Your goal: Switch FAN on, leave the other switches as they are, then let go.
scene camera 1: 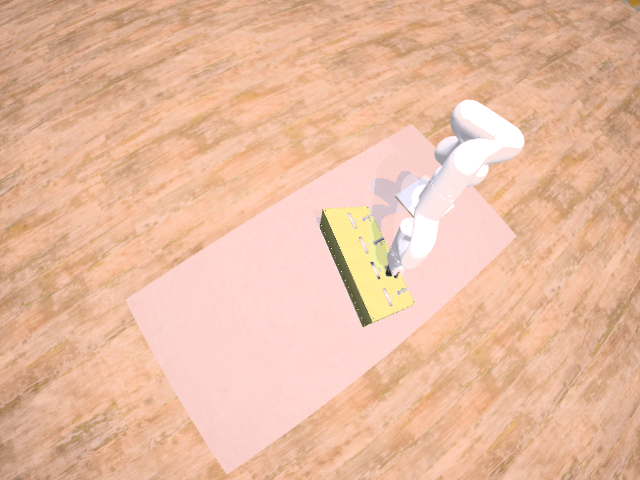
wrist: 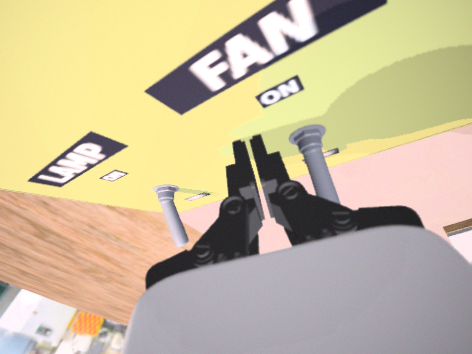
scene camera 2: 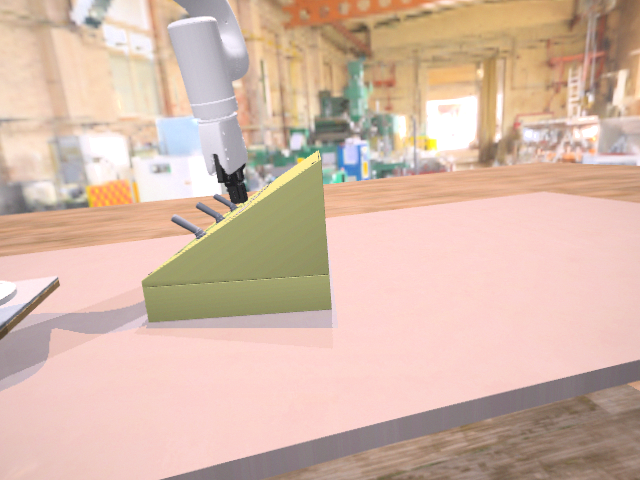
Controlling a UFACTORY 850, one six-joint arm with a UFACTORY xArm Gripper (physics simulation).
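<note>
The sloped yellow switch panel (scene camera 1: 338,222) (scene camera 2: 268,248) (wrist: 75,75) stands on the pink mat. The FAN label (wrist: 255,45) and its ON mark (wrist: 280,91) lie above the grey FAN lever (wrist: 317,162), which slants down away from ON. In scene camera 1 the gripper largely hides that lever. My gripper (scene camera 1: 391,272) (scene camera 2: 240,200) (wrist: 251,156) is shut and empty. Its fingertips are close to the panel face, beside the FAN lever on the LAMP side. Whether they touch the panel is unclear.
The LAMP lever (scene camera 1: 402,291) (wrist: 172,220) stands on one side of the gripper, slanting away from its ON mark. Two further levers (scene camera 1: 379,241) (scene camera 1: 367,217) stand on FAN's other side. The pink mat (scene camera 1: 248,335) (scene camera 2: 439,310) lies under the panel; the arm's base plate is behind.
</note>
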